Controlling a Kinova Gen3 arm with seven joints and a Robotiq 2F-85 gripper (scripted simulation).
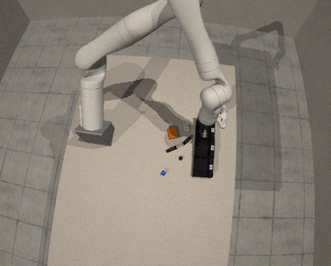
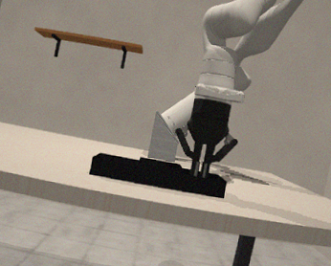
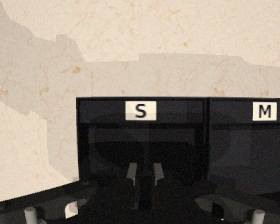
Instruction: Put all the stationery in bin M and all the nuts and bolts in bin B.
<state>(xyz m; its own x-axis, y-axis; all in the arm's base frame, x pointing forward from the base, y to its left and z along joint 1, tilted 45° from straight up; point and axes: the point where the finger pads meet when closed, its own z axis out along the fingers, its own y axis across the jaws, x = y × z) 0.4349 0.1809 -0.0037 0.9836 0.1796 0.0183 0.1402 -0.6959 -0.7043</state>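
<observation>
Now: the dark hex nut 14 cm to the right of my hand, 6 cm behind it and 3 cm below it. From my hand the other things lie so: black bin row 8 cm to the right, 3 cm ahead, 2 cm below; orange block 12 cm behind, 4 cm to the right, 3 cm below; small cream piece 7 cm behind, 3 cm below, 1 cm to the left.
</observation>
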